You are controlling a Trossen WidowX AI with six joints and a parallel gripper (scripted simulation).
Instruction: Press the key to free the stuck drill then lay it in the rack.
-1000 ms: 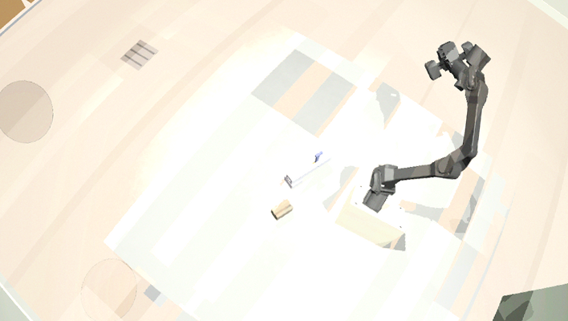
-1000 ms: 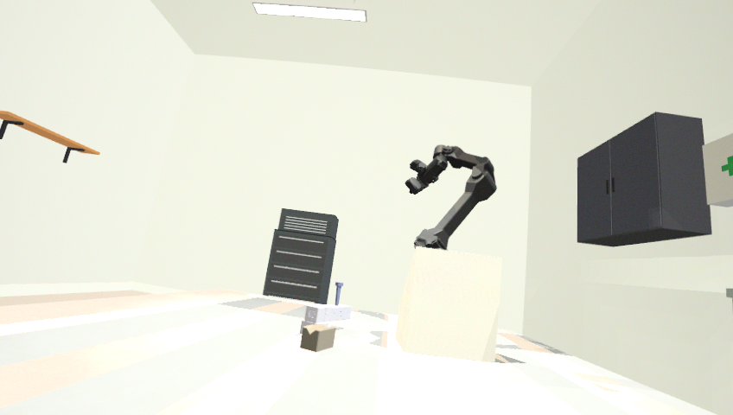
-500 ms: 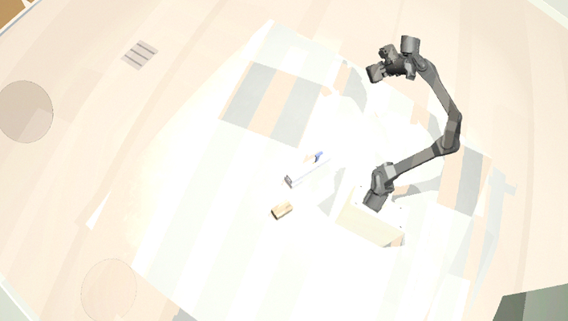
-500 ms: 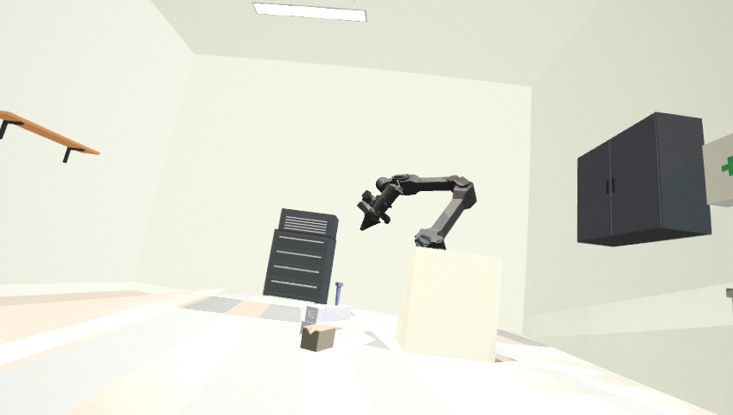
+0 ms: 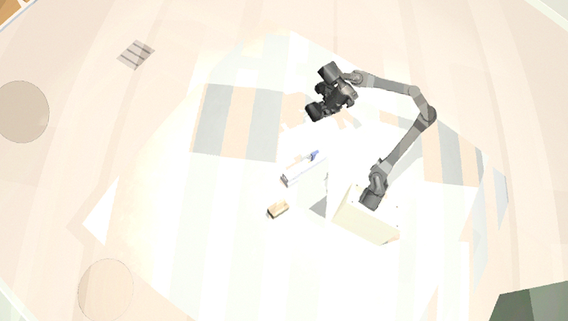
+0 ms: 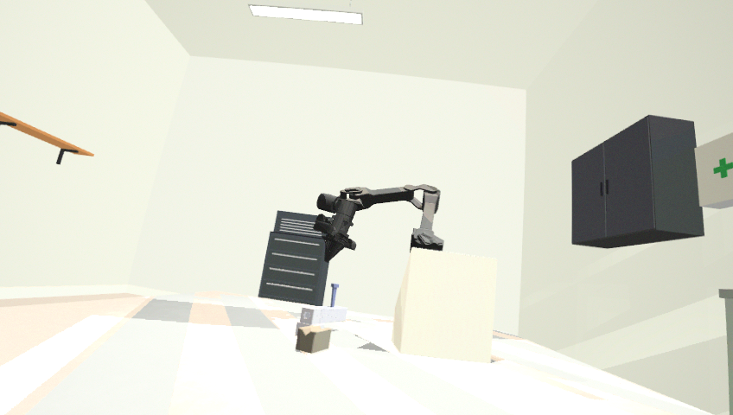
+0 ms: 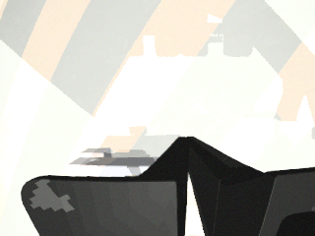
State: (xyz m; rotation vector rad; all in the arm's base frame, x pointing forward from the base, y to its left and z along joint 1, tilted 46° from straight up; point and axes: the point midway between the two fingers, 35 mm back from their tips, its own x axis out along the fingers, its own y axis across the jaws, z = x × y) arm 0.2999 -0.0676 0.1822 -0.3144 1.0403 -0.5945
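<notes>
My gripper tip is 60 mm past the blue key, 110 mm to the right of it and 90 mm above it. From my gripper tip the other things lie so: drill 40 mm behind, 160 mm to the left, 140 mm below; fixture 50 mm behind, 140 mm to the left, 150 mm below.
</notes>
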